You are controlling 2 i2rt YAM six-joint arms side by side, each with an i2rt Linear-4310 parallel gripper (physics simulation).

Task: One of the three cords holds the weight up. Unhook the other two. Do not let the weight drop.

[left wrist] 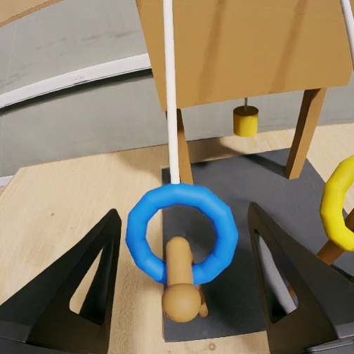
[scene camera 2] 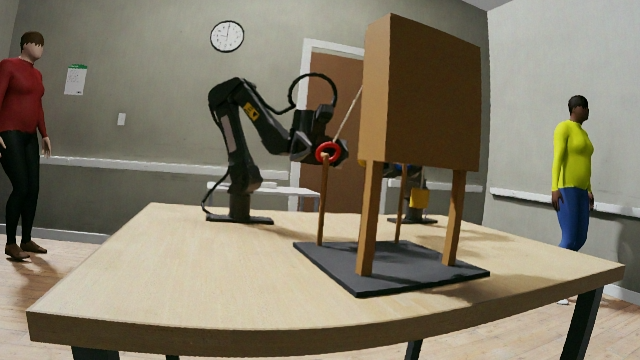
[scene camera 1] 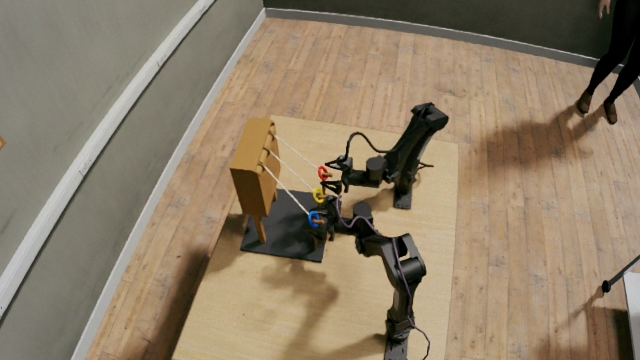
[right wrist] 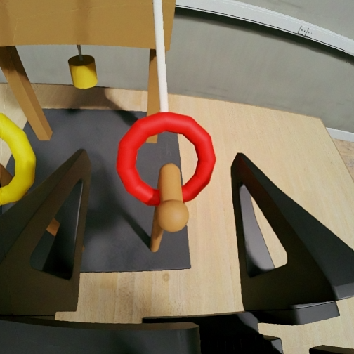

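Pixels of known places: left gripper, fingertip midpoint: [scene camera 2: 409,166] [scene camera 1: 306,220]; right gripper, fingertip midpoint: [scene camera 2: 329,151] [scene camera 1: 322,173]; left arm's base, link origin: [scene camera 2: 413,222] [scene camera 1: 397,335]; right arm's base, link origin: [scene camera 2: 238,220] [scene camera 1: 403,189].
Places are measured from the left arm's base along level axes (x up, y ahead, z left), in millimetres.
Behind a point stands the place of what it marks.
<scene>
A blue ring [scene camera 1: 309,219] {y 342, x 225, z -278 mm} [left wrist: 136,230], a yellow ring [scene camera 1: 315,195] {y 340, x 226, z -375 mm} [left wrist: 331,205] [right wrist: 27,160] and a red ring [scene camera 1: 319,173] {y 342, x 225, z -472 mm} [scene camera 2: 318,151] {y 340, x 208, z -512 mm} [right wrist: 127,160] each hang on a wooden peg, each on a white cord from the box. The cords look straight. The yellow weight [scene camera 2: 419,198] {y 545, x 141, z -399 mm} [left wrist: 245,122] [right wrist: 83,72] hangs below the box, above the base plate. My left gripper [scene camera 1: 320,217] [left wrist: 182,211] is open, fingers on either side of the blue ring and its peg. My right gripper [scene camera 1: 325,174] {y 335, x 210, z -485 mm} [right wrist: 162,157] is open, fingers on either side of the red ring.
The brown box [scene camera 1: 250,165] {y 514, x 444, z -299 mm} [scene camera 2: 430,95] {y 575, x 314, z -412 mm} stands on wooden legs on a dark base plate [scene camera 1: 280,235] {y 471, x 10, z -323 mm} [scene camera 2: 350,280] {y 561, x 10, z -524 mm}. The yellow ring's peg stands between the other two pegs, close to the inner fingers of both grippers. The two grippers are close together.
</scene>
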